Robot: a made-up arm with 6 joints.
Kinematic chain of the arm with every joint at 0, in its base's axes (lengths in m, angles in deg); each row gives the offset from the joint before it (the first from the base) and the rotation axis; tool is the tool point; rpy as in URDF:
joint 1: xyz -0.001 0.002 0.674 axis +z
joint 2: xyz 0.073 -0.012 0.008 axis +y
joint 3: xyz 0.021 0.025 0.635 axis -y
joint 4: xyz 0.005 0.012 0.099 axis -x
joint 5: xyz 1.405 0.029 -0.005 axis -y
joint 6: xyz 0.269 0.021 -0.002 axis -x
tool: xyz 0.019 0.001 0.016 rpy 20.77 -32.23 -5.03
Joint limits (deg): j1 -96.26..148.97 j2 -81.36..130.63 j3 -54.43..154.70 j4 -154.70..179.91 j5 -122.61..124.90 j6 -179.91..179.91
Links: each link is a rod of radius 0.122 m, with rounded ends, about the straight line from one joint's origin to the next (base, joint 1, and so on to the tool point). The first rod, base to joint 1, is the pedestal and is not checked.
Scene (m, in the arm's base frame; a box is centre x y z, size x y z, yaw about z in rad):
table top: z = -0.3
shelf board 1: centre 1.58 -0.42 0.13 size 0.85 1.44 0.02 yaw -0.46
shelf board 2: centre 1.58 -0.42 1 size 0.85 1.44 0.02 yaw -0.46
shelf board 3: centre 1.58 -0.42 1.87 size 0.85 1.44 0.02 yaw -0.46
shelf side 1: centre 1.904 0.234 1 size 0.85 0.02 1.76 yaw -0.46
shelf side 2: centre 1.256 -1.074 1 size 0.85 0.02 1.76 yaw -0.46
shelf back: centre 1.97 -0.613 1 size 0.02 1.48 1.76 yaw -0.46
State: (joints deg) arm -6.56 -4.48 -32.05 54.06 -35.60 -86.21
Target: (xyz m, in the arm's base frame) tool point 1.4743 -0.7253 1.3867
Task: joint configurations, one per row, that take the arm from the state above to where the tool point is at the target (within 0.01 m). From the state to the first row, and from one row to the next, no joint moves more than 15 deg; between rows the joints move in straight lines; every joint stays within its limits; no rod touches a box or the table.
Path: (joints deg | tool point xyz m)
1: -3.92 -9.48 -36.53 51.08 -47.73 -86.87 | 1.3753 -0.2160 0.5250
2: -1.27 -14.47 -41.00 48.11 -59.85 -87.53 | 1.2780 -0.1679 0.5219
3: 1.37 -19.47 -45.48 45.13 -71.98 -88.20 | 1.1767 -0.1186 0.5209
4: 4.01 -24.47 -49.95 42.15 -84.11 -88.86 | 1.0743 -0.0684 0.5233
5: 6.65 -29.46 -54.43 39.17 -96.23 -89.52 | 0.9733 -0.0179 0.5292
6: -0.62 -42.87 -51.33 41.15 -94.37 -89.43 | 1.0048 -0.1505 0.8158
7: -7.90 -56.27 -48.22 43.12 -92.51 -89.35 | 0.9279 -0.2786 1.1111
8: -15.17 -69.68 -45.12 45.09 -90.65 -89.26 | 0.7474 -0.3651 1.3866
9: -16.79 -57.66 -37.39 47.48 -78.78 -88.61 | 0.8747 -0.4335 1.4341
10: -18.40 -45.64 -29.67 49.88 -66.92 -87.96 | 1.0163 -0.5046 1.4627
11: -20.01 -33.61 -21.94 52.28 -55.06 -87.31 | 1.1676 -0.5779 1.4670
12: -21.62 -21.59 -14.22 54.68 -43.20 -86.66 | 1.3224 -0.6519 1.4426
13: -23.23 -9.57 -6.49 57.07 -31.34 -86.02 | 1.4743 -0.7252 1.3869

